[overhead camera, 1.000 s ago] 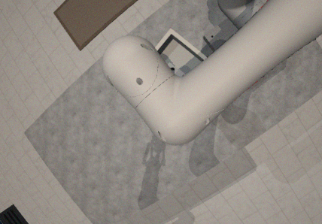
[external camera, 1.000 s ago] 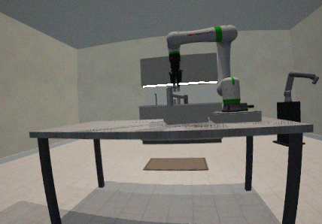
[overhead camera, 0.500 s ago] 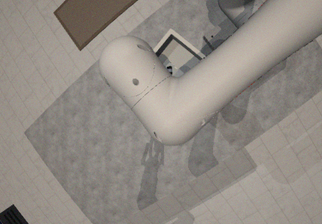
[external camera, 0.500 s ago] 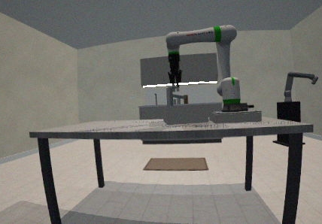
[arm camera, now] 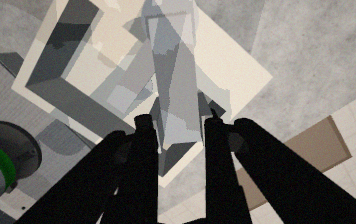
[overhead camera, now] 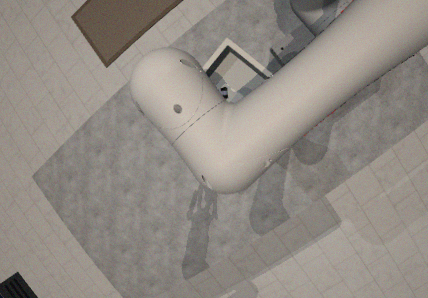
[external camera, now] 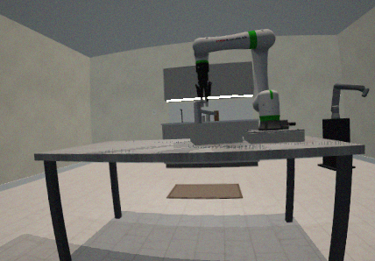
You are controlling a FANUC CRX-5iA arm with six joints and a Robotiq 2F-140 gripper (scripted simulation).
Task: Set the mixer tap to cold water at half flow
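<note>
The grey tap lever is 2 cm ahead of my hand and 2 cm to the left of it. Also, from my hand: sink basin (6 cm behind, 5 cm to the left, 24 cm below); mixer tap (3 cm ahead, 4 cm to the left, 5 cm below).
</note>
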